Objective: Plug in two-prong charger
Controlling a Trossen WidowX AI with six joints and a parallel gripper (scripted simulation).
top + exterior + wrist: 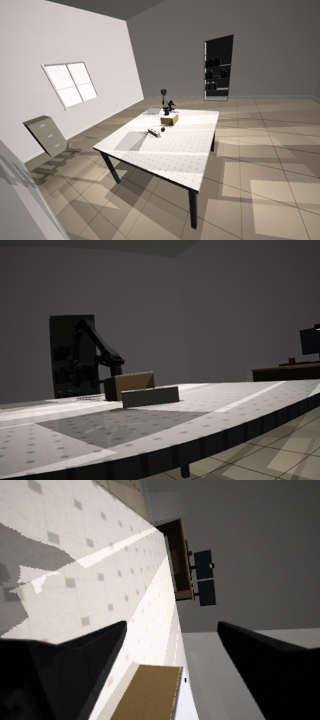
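The dark charger is 51 cm ahead of my gripper tip, 7 cm to the left of it and 11 cm below it.
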